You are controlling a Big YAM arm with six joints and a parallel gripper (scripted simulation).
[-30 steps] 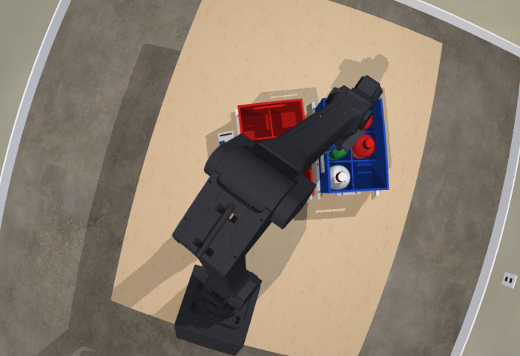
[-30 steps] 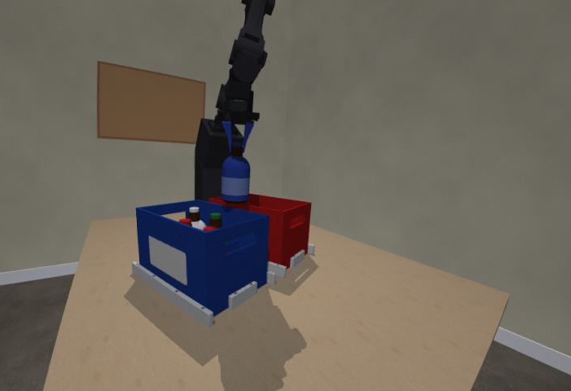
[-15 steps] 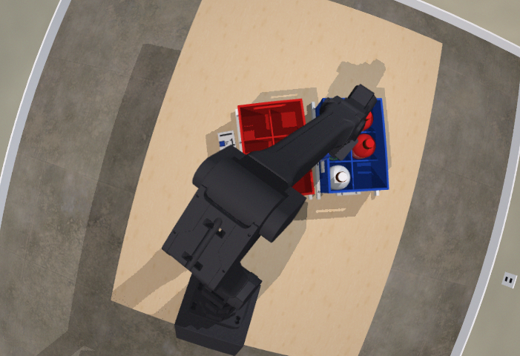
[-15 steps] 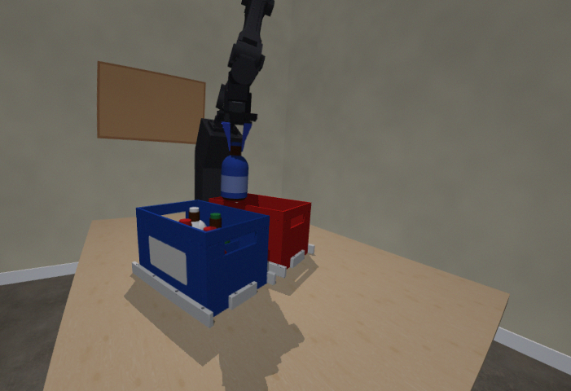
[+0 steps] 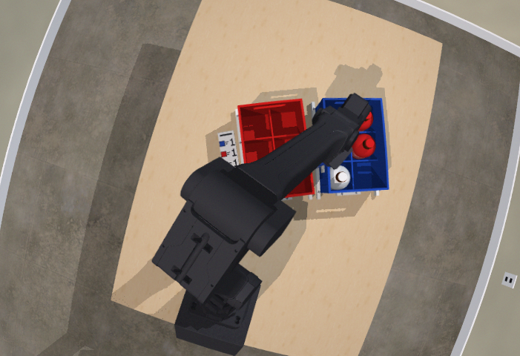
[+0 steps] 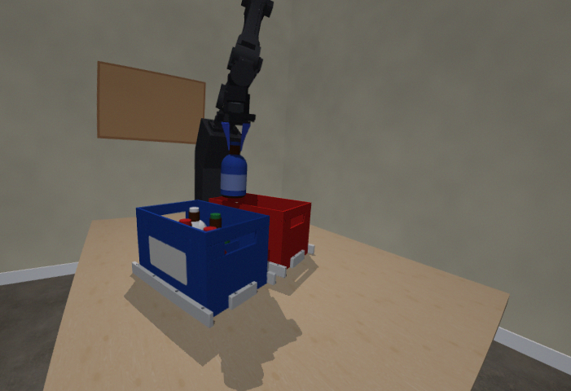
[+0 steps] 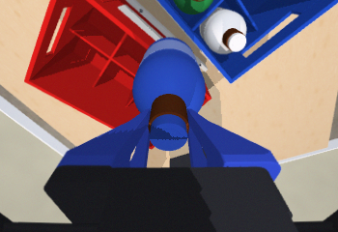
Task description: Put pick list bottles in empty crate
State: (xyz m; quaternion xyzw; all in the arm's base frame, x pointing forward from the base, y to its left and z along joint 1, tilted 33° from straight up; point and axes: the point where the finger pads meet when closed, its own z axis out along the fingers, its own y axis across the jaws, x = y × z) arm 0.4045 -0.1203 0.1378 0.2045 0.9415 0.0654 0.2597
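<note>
Now: hand 6 cm above the blue-label bottle. Also, from my hand: red crate 25 cm below, 10 cm to the left, 2 cm behind; then green-label bottle 25 cm below, 7 cm to the right, 6 cm ahead; then white-label bottle 25 cm below, 10 cm to the right, 3 cm behind.
</note>
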